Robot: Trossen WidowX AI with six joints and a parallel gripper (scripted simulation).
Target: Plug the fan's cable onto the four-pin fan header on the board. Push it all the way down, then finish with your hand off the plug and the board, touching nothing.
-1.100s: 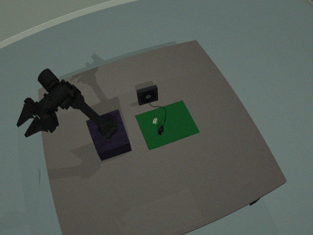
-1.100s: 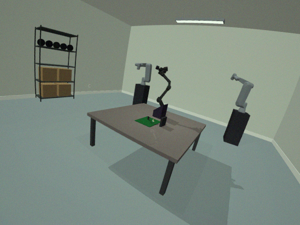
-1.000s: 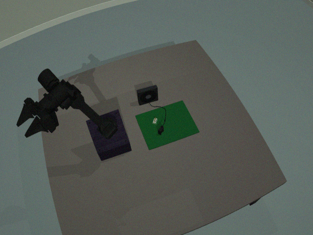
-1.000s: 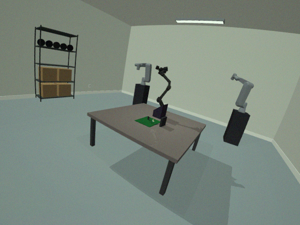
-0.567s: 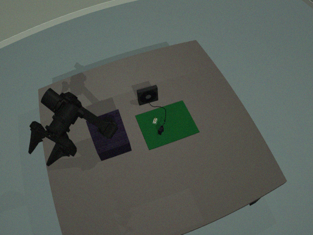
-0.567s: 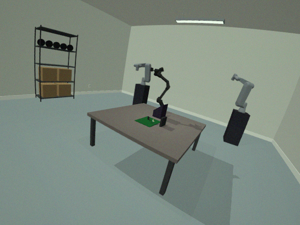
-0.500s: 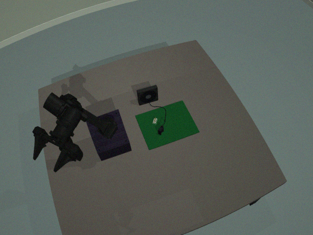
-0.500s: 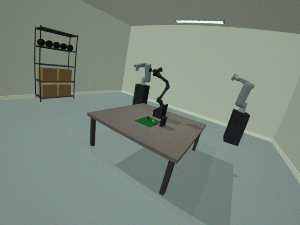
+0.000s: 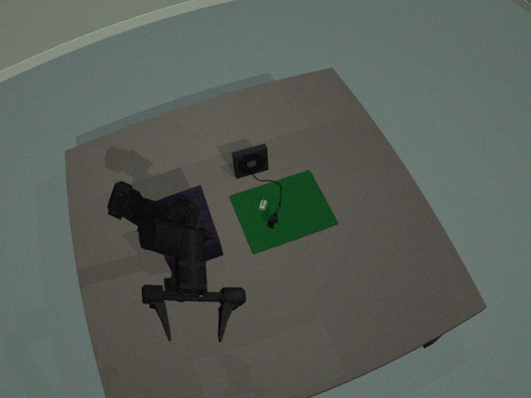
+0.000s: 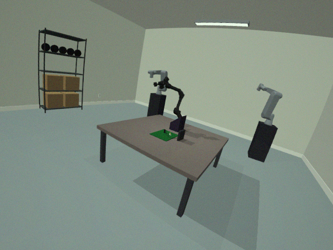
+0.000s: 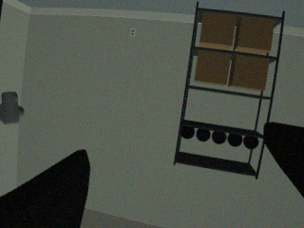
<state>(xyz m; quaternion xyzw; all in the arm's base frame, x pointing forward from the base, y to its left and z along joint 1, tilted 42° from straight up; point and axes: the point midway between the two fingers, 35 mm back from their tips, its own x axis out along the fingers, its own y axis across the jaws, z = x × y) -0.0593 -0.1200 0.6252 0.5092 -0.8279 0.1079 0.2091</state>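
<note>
My gripper tip is 530 mm above the dark fan plug, 470 mm to the right of it and 380 mm short of it. The rest, counted from my gripper tip: dark fan 690 mm to the left, 500 mm below, 410 mm ahead; four-pin fan header 560 mm below, 550 mm to the left, 380 mm ahead; green board 570 mm below, 500 mm to the left, 430 mm ahead.
</note>
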